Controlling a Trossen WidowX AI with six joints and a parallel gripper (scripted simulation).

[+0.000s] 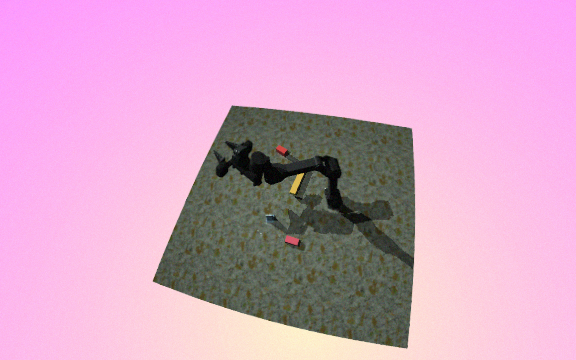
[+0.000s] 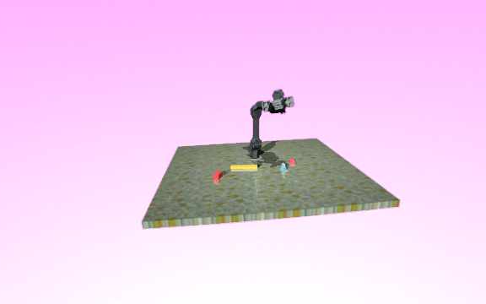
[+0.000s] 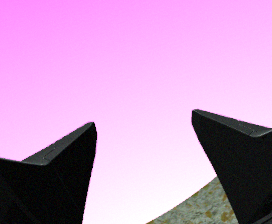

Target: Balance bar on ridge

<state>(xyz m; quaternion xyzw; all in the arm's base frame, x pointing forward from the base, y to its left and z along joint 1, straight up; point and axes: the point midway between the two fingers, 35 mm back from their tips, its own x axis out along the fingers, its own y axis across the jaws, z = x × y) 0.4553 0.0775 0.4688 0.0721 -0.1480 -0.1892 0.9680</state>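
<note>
The yellow bar lies 26 cm behind my gripper tip, 17 cm to the right of it and 47 cm below it.
</note>
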